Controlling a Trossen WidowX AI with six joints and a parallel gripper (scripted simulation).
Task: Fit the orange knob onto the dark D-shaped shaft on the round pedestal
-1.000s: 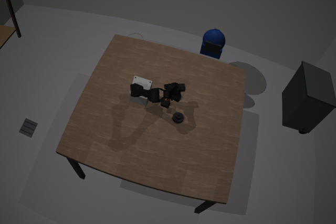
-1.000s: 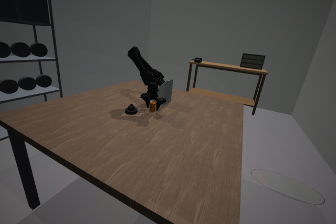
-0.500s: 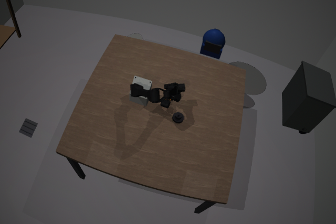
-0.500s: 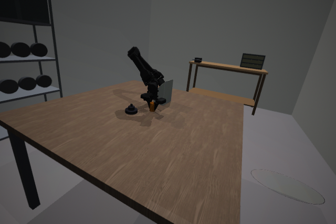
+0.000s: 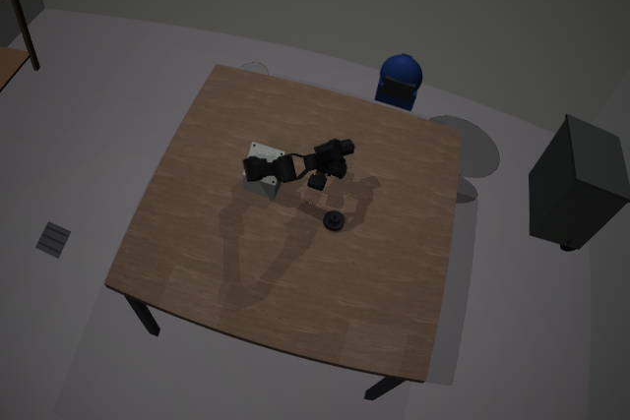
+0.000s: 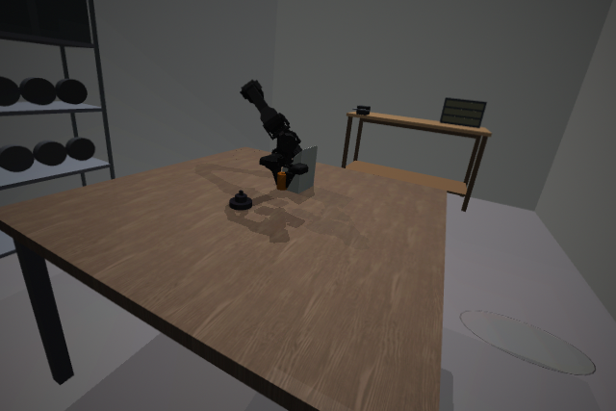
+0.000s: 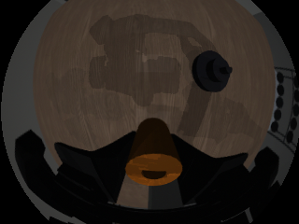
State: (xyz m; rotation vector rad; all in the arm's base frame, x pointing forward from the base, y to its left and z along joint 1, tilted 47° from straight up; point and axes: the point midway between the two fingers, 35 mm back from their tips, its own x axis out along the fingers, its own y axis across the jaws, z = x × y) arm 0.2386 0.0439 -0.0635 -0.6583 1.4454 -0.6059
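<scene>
The shaft pedestal is 110 mm to the right of my gripper tip, 110 mm ahead of it and 50 mm below it. Also, from my gripper tip: orange knob 20 mm above.
</scene>
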